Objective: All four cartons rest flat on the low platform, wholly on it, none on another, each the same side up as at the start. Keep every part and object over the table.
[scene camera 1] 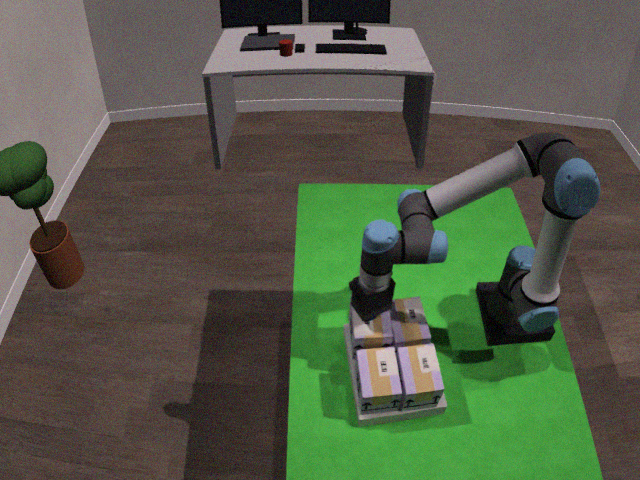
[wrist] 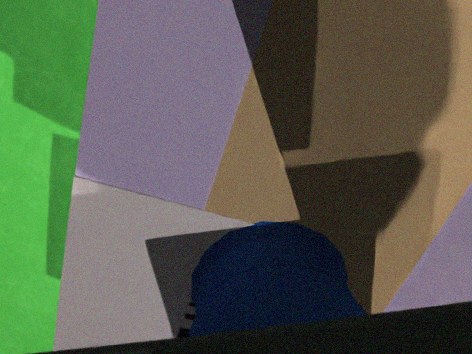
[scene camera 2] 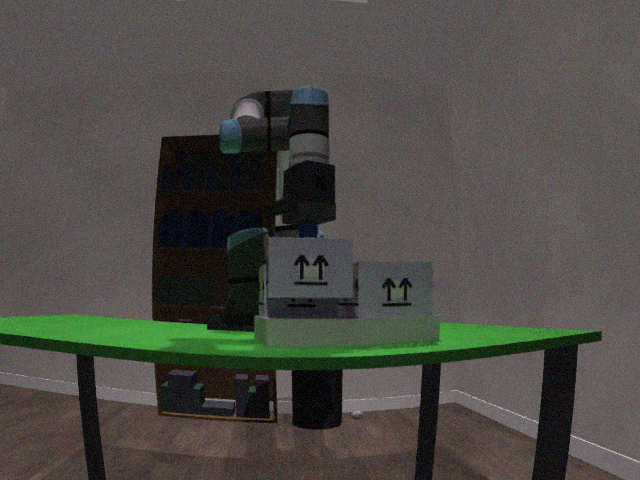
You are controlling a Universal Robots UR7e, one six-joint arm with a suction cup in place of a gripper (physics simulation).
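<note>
My suction gripper is on the top of a lilac, tan and white carton and holds it upright. In scene camera 2 its underside is a little above the low platform, with a gap below. It is over the platform's back left part in scene camera 1. The back right carton, front left carton and front right carton rest flat on the platform. In scene camera 1 the tool hides the cup and part of the held carton.
The back right carton stands close beside the held one, and the front left carton stands just in front of it. The arm's base is on the green table, right of the platform. A desk stands behind.
</note>
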